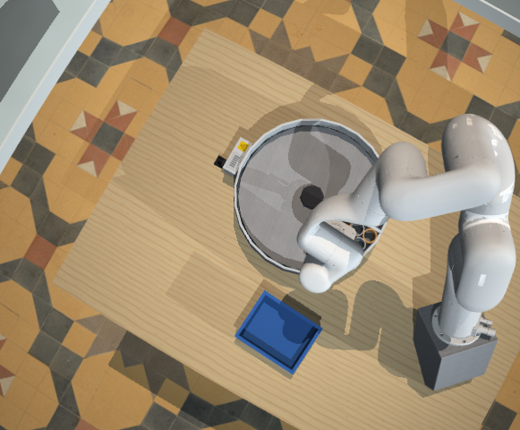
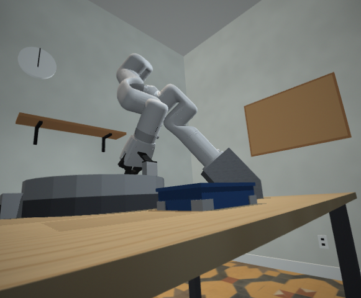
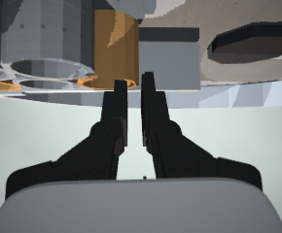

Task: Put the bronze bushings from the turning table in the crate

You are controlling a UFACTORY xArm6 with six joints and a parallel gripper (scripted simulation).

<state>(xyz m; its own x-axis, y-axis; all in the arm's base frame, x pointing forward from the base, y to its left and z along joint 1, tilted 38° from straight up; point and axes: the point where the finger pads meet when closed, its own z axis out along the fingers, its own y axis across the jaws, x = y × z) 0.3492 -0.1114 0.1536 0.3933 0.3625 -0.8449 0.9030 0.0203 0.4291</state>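
My hand is 33 cm to the right of the blue crate, 8 cm above it and 6 cm short of it. Round my hand: turning table: 10 cm ahead, 6 cm below, 5 cm to the right.
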